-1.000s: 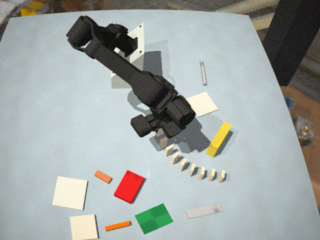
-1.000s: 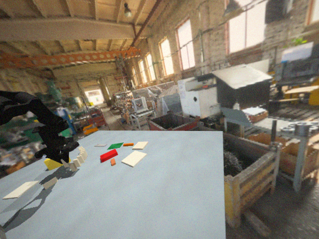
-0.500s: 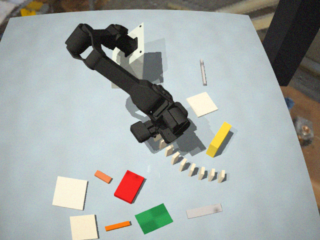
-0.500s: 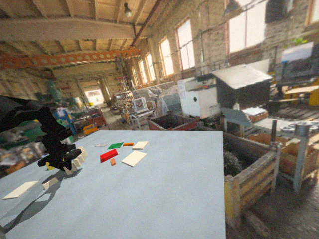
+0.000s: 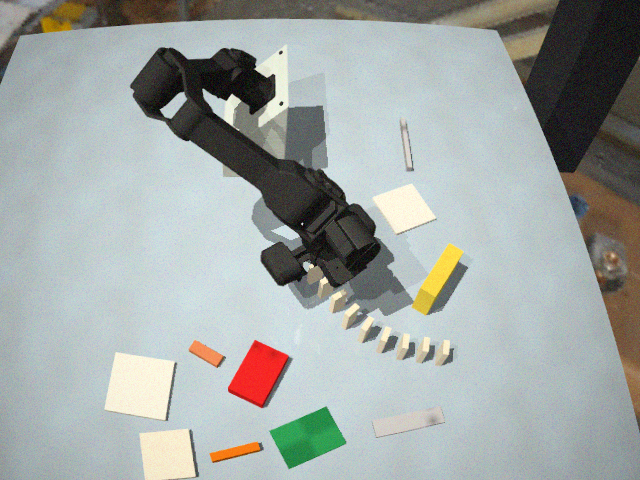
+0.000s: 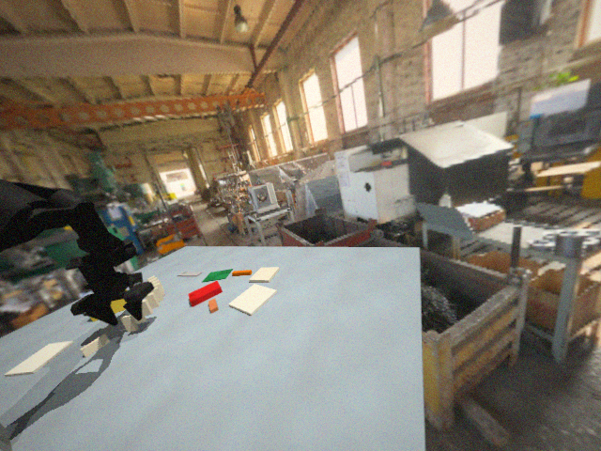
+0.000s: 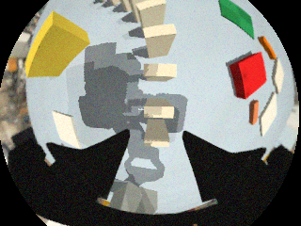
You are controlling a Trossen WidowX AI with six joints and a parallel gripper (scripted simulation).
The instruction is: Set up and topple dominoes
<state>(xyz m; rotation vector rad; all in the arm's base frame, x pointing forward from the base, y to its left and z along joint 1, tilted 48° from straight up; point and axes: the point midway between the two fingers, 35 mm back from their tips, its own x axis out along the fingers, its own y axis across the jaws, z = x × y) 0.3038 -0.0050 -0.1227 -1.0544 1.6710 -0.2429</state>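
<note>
My gripper tip is now 190 mm to the left of the brown piece, 140 mm short of it and 30 mm above it. From my gripper tip the other things lie so: red block 180 mm ahead, 100 mm to the right, 20 mm below; yellow block 210 mm to the left, 30 mm ahead; white tile 180 mm to the left, 150 mm behind, 30 mm below.
</note>
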